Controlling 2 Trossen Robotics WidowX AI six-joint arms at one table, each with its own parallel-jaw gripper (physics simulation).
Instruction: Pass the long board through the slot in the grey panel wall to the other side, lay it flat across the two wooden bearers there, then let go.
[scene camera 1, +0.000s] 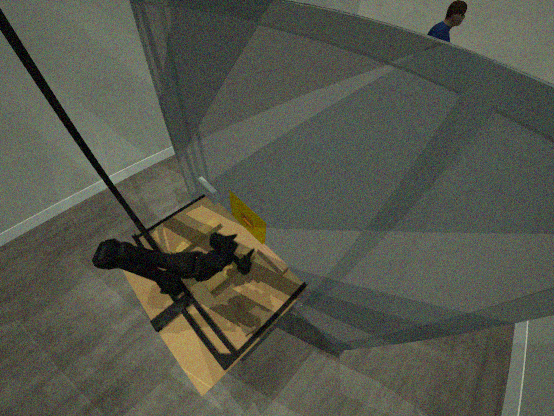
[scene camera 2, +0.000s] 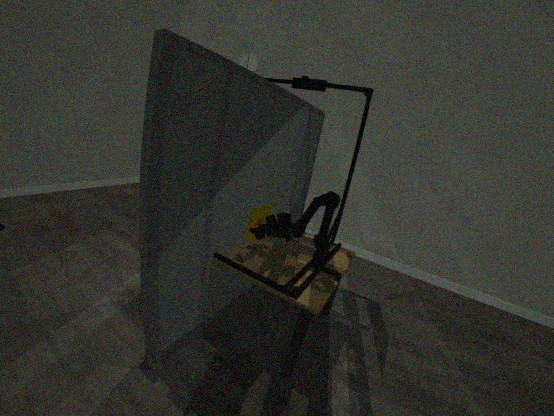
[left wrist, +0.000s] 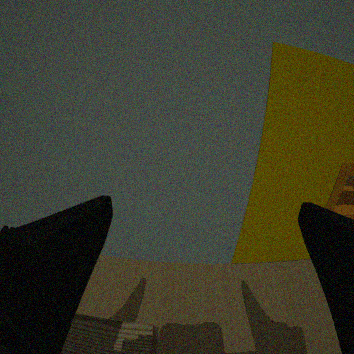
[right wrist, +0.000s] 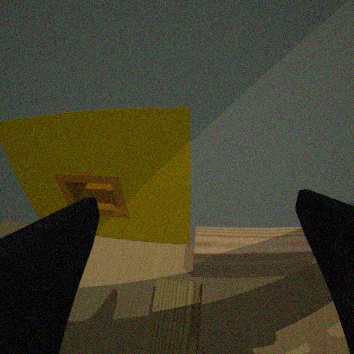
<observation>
My left gripper (left wrist: 209, 210) is open, with nothing in its grasp. My right gripper (scene camera 1: 245, 241) is open and holds nothing. Further things: a yellow plate (left wrist: 298, 159).
My right gripper also shows in the right wrist view (right wrist: 200, 204). The yellow plate shows as well in the right wrist view (right wrist: 148, 148).
</observation>
